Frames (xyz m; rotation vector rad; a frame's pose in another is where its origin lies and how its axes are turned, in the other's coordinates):
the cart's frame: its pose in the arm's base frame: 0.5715 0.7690 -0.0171 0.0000 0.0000 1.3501
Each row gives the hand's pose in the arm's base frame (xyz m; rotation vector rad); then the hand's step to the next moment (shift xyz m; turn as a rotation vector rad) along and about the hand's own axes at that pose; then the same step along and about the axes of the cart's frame.
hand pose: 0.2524 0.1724 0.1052 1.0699 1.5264 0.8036
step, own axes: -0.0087 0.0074 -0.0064 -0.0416 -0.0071 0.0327
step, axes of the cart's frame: -0.0058 0.0031 0.0113 -0.0345 -0.0407 0.0020
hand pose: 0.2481 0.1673 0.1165 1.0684 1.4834 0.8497
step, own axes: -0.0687 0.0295 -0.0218 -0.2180 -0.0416 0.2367
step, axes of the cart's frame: -0.0554 0.0022 0.0547 -0.1708 -0.2758 -0.0050
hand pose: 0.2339 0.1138 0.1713 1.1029 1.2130 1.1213
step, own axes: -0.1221 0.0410 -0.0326 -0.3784 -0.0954 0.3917
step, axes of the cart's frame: -0.1210 0.0116 0.0537 -0.3028 -0.4615 -0.0326
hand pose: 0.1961 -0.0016 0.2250 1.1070 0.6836 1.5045
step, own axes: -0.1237 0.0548 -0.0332 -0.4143 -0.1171 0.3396
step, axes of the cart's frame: -0.1365 0.0276 0.0003 -0.3326 -0.4281 -0.0822
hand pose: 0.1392 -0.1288 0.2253 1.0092 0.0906 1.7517
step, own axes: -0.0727 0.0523 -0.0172 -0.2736 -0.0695 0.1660
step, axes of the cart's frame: -0.0828 0.0271 -0.0268 -0.2103 -0.2352 -0.0876
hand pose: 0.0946 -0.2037 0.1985 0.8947 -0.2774 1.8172
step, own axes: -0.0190 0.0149 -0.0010 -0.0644 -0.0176 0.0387
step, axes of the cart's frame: -0.0210 0.0057 -0.0106 -0.0486 -0.0561 -0.0211
